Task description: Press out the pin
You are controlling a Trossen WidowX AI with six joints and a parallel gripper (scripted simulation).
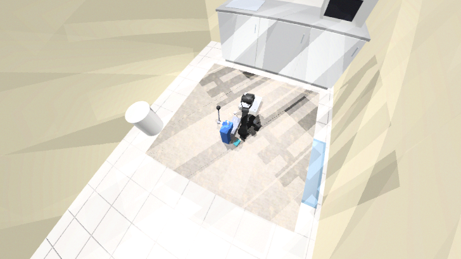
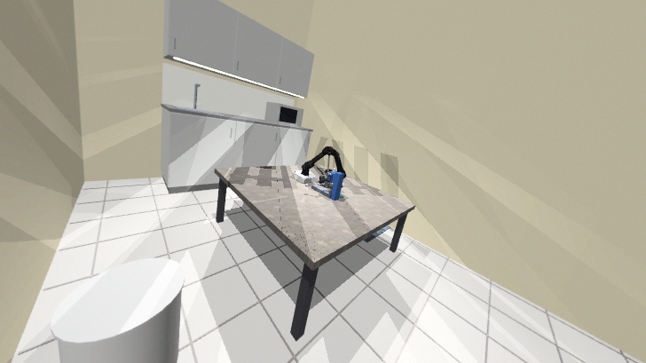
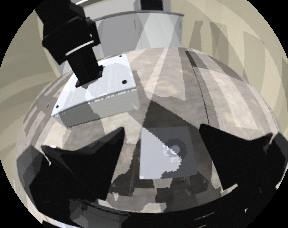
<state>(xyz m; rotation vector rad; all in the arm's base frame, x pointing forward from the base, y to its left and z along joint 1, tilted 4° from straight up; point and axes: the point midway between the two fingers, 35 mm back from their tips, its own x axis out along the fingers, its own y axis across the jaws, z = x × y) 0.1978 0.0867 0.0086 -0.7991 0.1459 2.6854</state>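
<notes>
Now: gripper tip 30 mm short of the round pin. The rest, counted from my gripper tip: small cup: 250 mm ahead, 80 mm to the right, 30 mm below; then grey lever: 230 mm to the right, 230 mm above, 190 mm ahead.
</notes>
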